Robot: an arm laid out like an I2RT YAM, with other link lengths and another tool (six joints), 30 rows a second.
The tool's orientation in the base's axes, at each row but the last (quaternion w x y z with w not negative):
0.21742, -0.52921, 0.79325, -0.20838
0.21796, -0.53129, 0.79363, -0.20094
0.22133, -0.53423, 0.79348, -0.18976
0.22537, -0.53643, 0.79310, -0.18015
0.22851, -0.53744, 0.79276, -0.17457
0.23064, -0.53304, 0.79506, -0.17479
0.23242, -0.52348, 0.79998, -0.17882
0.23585, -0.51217, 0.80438, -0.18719
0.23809, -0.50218, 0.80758, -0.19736
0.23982, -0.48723, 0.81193, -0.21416
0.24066, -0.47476, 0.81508, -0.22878
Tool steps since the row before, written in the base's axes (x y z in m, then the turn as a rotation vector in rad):
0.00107, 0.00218, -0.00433, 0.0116, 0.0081, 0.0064
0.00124, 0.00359, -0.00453, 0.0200, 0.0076, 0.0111
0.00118, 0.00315, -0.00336, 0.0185, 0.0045, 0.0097
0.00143, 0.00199, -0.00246, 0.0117, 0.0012, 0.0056
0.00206, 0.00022, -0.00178, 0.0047, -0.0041, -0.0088
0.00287, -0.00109, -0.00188, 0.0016, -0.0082, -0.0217
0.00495, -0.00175, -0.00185, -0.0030, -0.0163, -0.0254
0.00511, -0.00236, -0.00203, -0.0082, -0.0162, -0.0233
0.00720, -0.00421, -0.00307, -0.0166, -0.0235, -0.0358
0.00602, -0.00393, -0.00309, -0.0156, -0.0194, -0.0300
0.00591, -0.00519, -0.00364, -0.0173, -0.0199, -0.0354
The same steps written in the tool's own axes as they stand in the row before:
-0.00186, 0.00240, 0.00393, -0.0123, -0.0094, 0.0005
-0.00316, 0.00283, 0.00411, -0.0154, -0.0185, 0.0014
-0.00283, 0.00203, 0.00324, -0.0118, -0.0177, 0.0019
-0.00191, 0.00091, 0.00275, -0.0058, -0.0115, 0.0017
-0.00055, -0.00058, 0.00261, 0.0039, -0.0005, 0.0101
0.00042, -0.00162, 0.00319, 0.0110, 0.0071, 0.0192
0.00025, -0.00343, 0.00437, 0.0207, 0.0094, 0.0201
0.00067, -0.00361, 0.00472, 0.0221, 0.0121, 0.0154
0.00163, -0.00521, 0.00701, 0.0343, 0.0221, 0.0211
0.00160, -0.00405, 0.00650, 0.0292, 0.0198, 0.0167
0.00266, -0.00404, 0.00719, 0.0313, 0.0239, 0.0199

